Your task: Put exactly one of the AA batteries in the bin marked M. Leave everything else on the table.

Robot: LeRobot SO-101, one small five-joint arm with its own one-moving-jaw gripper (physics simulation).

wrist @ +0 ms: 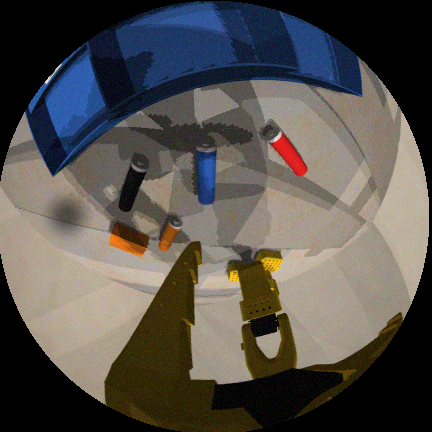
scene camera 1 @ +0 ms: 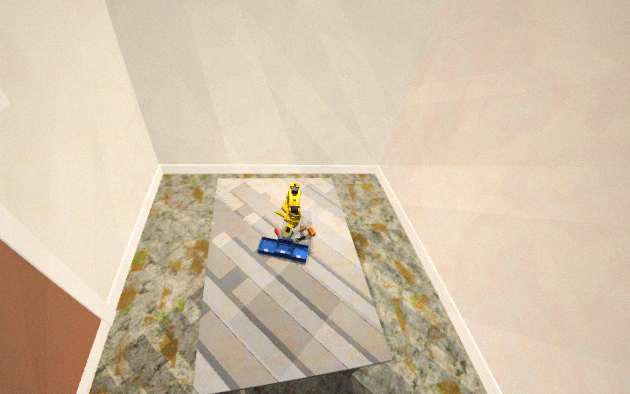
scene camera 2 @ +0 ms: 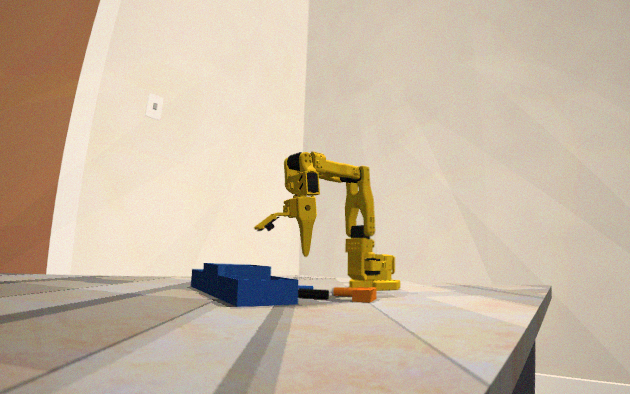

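Where they show: hand at its tool point: [wrist: 200,249] [scene camera 1: 292,227] [scene camera 2: 305,253]; arm's base at its link origin: [wrist: 250,260].
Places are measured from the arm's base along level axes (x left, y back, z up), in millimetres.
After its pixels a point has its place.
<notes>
A black battery [wrist: 133,183] @(z 14, x 20, y -219 mm) [scene camera 2: 313,294] @(z 7, x 36, y -222 mm), a blue battery [wrist: 206,175] @(z 14, x -29, y -189 mm), a red battery [wrist: 289,152] @(z 14, x -94, y -173 mm) [scene camera 1: 277,232] @(z 13, x -96, y -171 mm) and a shorter orange battery [wrist: 170,233] @(z 14, x 37, y -157 mm) [scene camera 2: 342,291] @(z 8, x 45, y -160 mm) lie apart on the table. Beyond them stands a blue three-part bin tray [wrist: 210,76] @(z 30, x -64, y -243 mm) [scene camera 2: 267,292] @(z 16, x 46, y -324 mm). Its label letters cannot be read in these views, so the M does not show. My gripper [scene camera 2: 281,242] [wrist: 297,282] is fully open and empty, its moving jaw swung far out to the side. It hangs well above the table, near the batteries on the arm's side of the tray.
An orange block [wrist: 129,239] @(z 15, x 83, y -179 mm) [scene camera 2: 364,294] @(z 11, x 108, y -196 mm) [scene camera 1: 311,231] @(z 17, x 94, y -180 mm) lies beside the orange battery, near the black one. The arm's base [scene camera 2: 374,285] @(z 10, x 28, y -26 mm) stands on the table [scene camera 1: 300,320] @(z 0, x -33, y -643 mm) behind the batteries. The raised tray walls face the batteries.
</notes>
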